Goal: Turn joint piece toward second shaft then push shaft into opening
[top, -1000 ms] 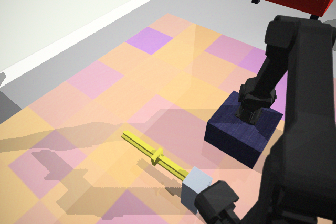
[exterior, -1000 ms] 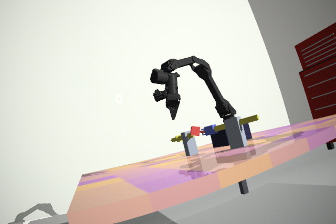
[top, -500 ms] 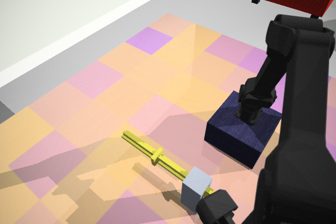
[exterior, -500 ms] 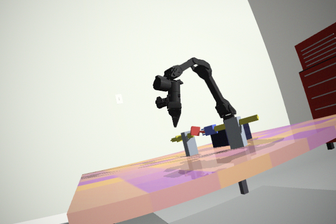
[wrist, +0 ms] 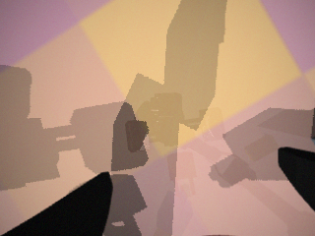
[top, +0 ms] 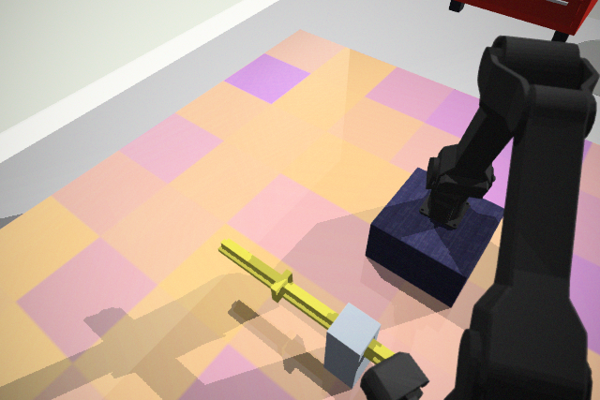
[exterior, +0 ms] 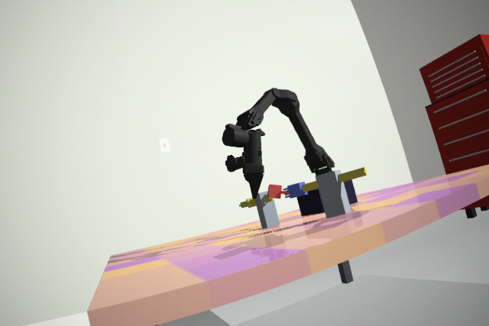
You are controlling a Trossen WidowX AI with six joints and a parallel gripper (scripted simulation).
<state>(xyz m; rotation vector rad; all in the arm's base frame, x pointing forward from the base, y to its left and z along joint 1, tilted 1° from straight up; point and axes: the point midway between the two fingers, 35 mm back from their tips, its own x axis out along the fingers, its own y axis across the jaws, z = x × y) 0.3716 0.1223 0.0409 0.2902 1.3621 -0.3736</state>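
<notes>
Right now my gripper tip is 70 mm past the red joint piece and 30 mm to the right of it.
</notes>
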